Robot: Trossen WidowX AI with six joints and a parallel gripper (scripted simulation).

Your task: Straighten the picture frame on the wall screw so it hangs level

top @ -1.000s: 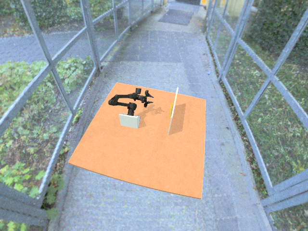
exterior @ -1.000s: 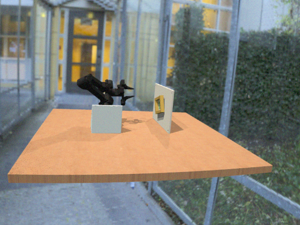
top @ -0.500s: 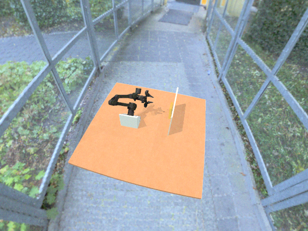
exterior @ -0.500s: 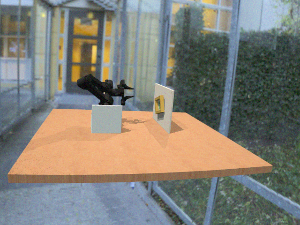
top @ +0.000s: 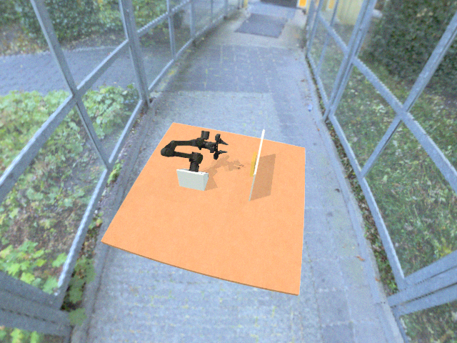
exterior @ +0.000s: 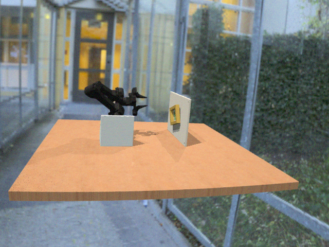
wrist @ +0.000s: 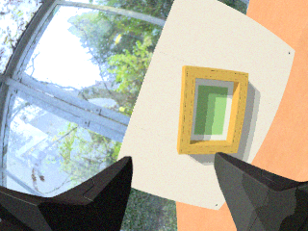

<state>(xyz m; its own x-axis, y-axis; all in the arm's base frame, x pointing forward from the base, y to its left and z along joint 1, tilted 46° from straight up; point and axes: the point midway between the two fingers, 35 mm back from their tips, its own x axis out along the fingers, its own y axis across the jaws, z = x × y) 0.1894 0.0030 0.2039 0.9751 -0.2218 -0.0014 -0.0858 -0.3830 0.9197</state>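
My gripper tip is now 200 mm short of the picture frame, 50 mm to the left of it and 80 mm above it.
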